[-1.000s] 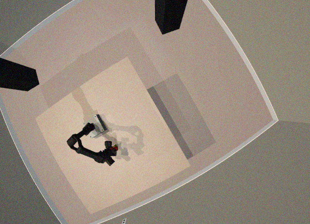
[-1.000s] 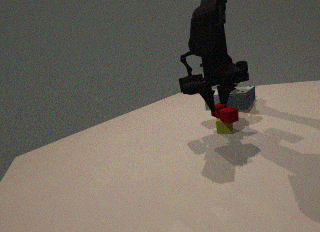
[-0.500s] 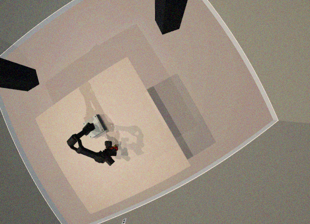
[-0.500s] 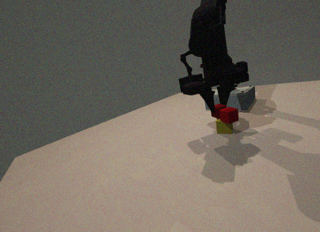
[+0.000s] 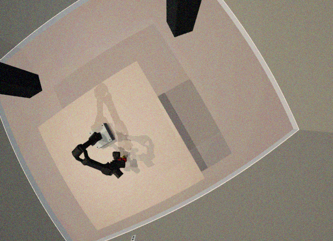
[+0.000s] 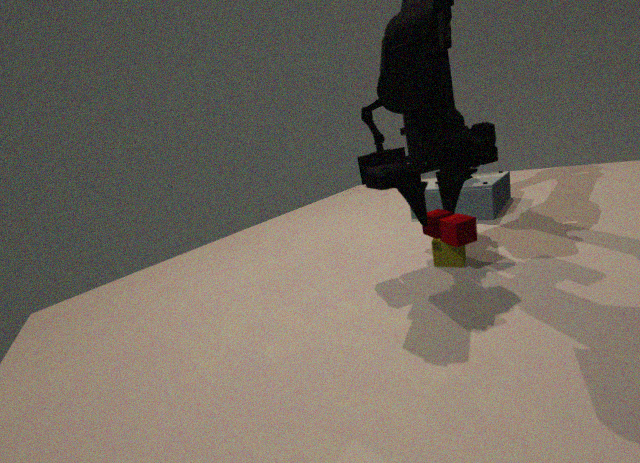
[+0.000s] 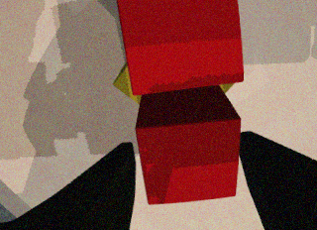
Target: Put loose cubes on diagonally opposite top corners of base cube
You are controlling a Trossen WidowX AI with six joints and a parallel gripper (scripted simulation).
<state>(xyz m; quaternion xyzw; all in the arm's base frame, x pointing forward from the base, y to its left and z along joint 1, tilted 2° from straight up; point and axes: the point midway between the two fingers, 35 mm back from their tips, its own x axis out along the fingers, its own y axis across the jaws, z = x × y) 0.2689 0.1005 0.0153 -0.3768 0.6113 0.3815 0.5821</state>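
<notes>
Now: the red cube right at my gripper tip. Also, from my gripper tip: yellow base cube (40 mm below, 20 mm to the left, 10 mm ahead).
</notes>
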